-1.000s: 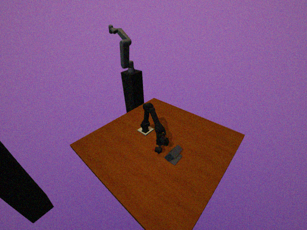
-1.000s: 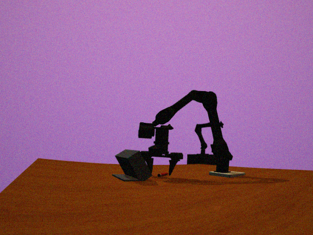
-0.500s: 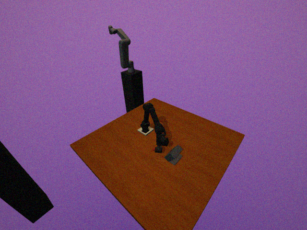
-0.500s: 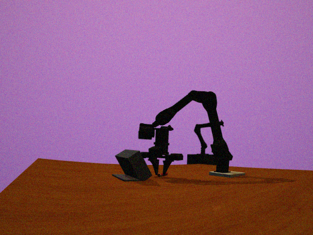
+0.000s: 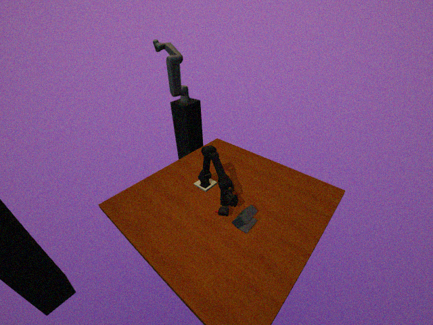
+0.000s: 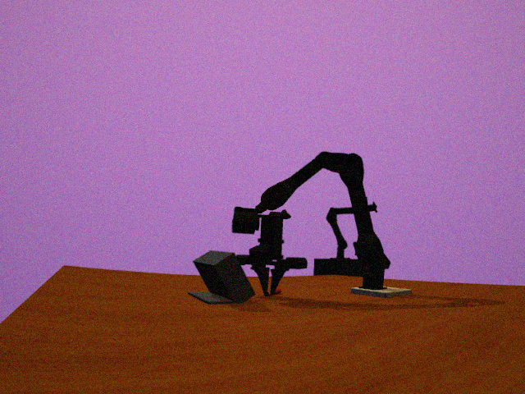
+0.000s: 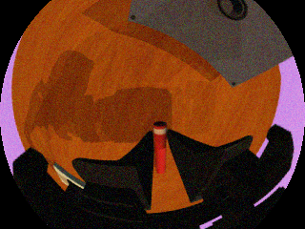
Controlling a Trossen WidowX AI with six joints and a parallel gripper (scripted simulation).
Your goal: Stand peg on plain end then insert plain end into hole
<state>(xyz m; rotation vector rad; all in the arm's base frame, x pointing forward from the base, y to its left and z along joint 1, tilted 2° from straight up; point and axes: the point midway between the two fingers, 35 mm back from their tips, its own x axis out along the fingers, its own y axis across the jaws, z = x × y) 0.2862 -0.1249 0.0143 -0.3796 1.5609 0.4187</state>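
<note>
My gripper tip is now 140 mm short of the sloped grey panel, 50 mm below it and 10 mm to the right of it. From my gripper tip the other things lie so: red peg: 10 mm to the right, 10 mm behind.
</note>
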